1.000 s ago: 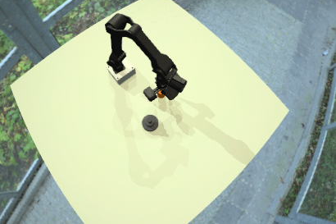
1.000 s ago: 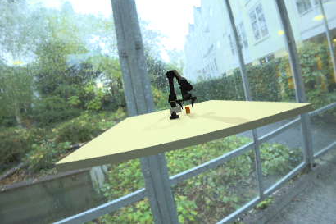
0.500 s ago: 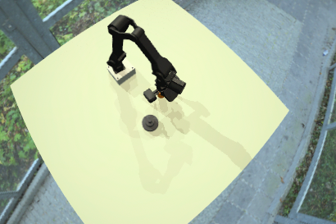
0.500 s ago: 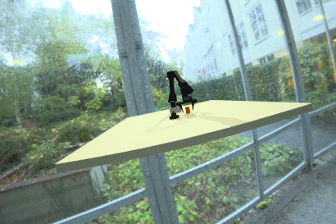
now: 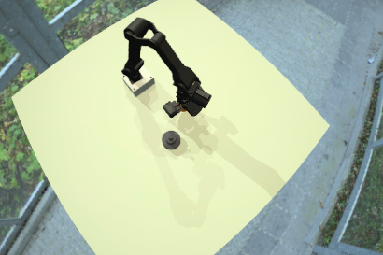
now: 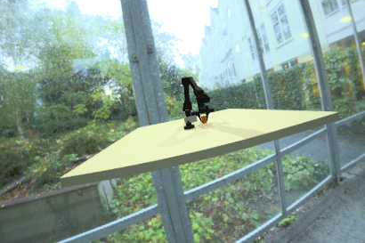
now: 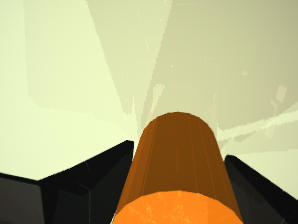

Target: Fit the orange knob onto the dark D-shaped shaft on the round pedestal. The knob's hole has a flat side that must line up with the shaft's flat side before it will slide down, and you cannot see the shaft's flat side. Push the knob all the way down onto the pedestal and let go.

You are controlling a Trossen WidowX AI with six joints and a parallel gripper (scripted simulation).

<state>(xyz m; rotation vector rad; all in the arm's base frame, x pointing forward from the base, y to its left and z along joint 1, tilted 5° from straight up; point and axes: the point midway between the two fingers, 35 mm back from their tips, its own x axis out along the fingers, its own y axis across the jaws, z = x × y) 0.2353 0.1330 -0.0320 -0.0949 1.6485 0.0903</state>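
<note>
My gripper tip is now 13 cm to the left of the pedestal, 11 cm short of it and 2 cm below it. Round my gripper tip: orange knob (2 cm above).
</note>
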